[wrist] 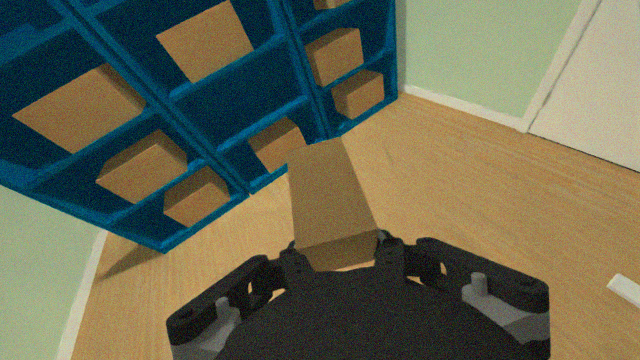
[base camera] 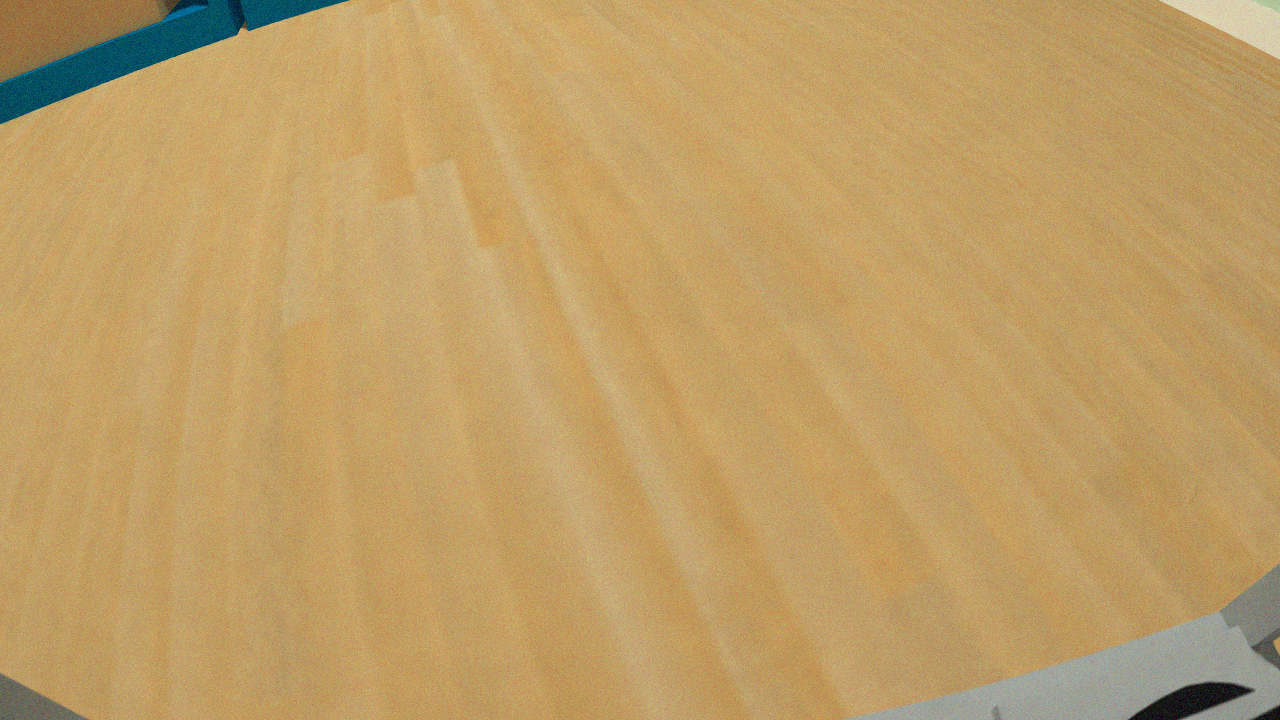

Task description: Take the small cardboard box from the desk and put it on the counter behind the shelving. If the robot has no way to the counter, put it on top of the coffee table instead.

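Frame: origin at the arm's base, x right, y ahead, z up, level; millimetres.
Seen in the pictures: gripper, fingertip midpoint: [wrist: 339, 240].
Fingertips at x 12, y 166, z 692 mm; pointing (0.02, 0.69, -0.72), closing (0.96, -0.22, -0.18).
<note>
A point is followed by its place in that frame.
The small cardboard box [wrist: 332, 195] @(x 23, y 173, z 744 mm) is between the fingers of my gripper [wrist: 339, 240] @(x 12, y 166, z 692 mm) in the wrist view. The gripper is shut on its near end, and the box's far end points up and away towards the shelving. The blue shelving [wrist: 232, 181] @(x -727, y 1424, z -147 mm) [base camera: 107, 71] @(x -994, y 1352, z -376 mm) stands ahead on the left in the wrist view, and part of its foot shows at the top left of the base view. The counter, the coffee table and the desk top do not show in either view.
Several other cardboard boxes stand in the shelving. A green wall [wrist: 465, 50] @(x 1386, y 1430, z 91 mm) and a white door [wrist: 595, 90] @(x 1568, y 681, z -9 mm) are at the right. More green wall [wrist: 40, 260] @(x -2489, y 1319, z 22 mm) shows at the left past the shelving's end. A white bar [wrist: 625, 290] lies on the wooden floor [wrist: 480, 190] @(x 909, y 601, z -397 mm) [base camera: 626, 358] @(x -1, y 435, z -397 mm) at the right.
</note>
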